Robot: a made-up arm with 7 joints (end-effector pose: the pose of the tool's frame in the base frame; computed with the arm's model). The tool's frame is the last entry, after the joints.
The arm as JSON. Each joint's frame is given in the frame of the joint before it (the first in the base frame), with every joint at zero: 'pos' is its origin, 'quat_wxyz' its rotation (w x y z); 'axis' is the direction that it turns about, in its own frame. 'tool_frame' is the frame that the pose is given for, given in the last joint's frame.
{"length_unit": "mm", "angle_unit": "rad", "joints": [
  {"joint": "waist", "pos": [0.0, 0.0, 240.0], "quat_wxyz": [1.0, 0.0, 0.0, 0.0], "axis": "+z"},
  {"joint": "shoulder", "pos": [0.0, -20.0, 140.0], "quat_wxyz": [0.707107, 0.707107, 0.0, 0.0], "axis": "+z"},
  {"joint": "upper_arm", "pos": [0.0, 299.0, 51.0], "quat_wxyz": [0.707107, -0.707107, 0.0, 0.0], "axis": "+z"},
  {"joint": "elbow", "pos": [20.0, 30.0, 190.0], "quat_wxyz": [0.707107, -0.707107, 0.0, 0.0], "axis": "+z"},
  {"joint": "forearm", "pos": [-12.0, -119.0, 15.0], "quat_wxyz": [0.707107, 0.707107, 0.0, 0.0], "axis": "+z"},
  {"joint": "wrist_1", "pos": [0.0, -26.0, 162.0], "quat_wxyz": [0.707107, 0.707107, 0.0, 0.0], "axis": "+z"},
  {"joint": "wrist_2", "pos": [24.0, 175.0, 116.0], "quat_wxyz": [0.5, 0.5, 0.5, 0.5], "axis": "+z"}
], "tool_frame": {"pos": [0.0, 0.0, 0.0], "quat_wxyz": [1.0, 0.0, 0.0, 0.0]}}
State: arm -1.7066 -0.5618 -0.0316 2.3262 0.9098 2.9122 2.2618
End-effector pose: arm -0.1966 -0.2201 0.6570 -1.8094 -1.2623 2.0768
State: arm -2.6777 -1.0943 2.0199 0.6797 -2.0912 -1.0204 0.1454
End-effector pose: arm -0.7072 -0.3606 0.8007 -1.0516 2.7933 0.7579
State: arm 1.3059 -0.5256 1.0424 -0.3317 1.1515 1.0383 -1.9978
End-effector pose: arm 0.3144 0.4569 1.0917 0.0426 -0.1887 -1.6738
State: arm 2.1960 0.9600 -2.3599 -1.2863 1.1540 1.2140 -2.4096
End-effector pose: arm 0.0592 -0.5271 0.8429 -0.1729 -0.4157 1.2545
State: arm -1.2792 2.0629 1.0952 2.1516 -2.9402 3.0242 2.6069
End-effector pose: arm 0.0190 0.3381 0.0720 1.4857 -0.0824 0.0723
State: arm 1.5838 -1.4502 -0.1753 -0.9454 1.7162 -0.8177 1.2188
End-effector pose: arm -0.1837 0.7698 0.6628 -1.6861 -2.1472 1.1111
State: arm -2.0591 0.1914 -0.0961 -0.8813 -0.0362 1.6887 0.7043
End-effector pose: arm 0.0833 0.4343 0.8282 -0.2233 1.2992 1.4254
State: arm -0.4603 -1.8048 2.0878 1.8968 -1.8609 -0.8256 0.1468
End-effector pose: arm 0.6629 0.0509 0.4212 2.4426 1.4446 -0.1188
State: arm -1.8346 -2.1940 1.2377 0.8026 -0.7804 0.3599 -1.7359
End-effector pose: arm -0.0255 -0.6884 -0.2357 -2.3759 -0.4103 -1.0955
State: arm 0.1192 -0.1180 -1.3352 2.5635 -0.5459 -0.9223 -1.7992
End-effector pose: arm -0.0557 -0.2936 0.5479 -1.1132 -0.2618 0.7584
